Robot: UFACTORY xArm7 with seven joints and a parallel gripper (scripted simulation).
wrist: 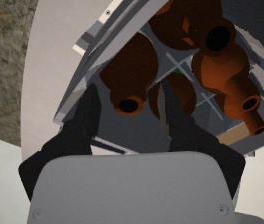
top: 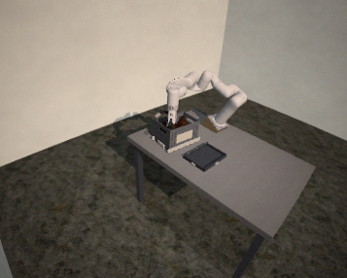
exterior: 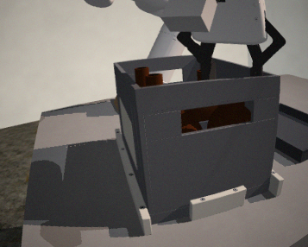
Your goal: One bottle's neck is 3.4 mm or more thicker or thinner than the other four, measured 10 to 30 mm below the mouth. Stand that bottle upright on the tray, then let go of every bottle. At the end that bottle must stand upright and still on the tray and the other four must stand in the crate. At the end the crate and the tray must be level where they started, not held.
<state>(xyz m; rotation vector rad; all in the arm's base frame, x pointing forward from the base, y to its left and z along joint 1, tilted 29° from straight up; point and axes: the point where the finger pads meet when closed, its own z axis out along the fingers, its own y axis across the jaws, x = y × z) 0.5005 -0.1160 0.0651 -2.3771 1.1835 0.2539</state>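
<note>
Right now my hand is 19 cm past the glass bottle, 6 cm to the left of it and 8 cm above it. The rest, counted from my hand: dark flat tray (10 cm behind, 26 cm to the left, 15 cm below); then dark grey crate (9 cm behind, 3 cm to the right, 8 cm below).
</note>
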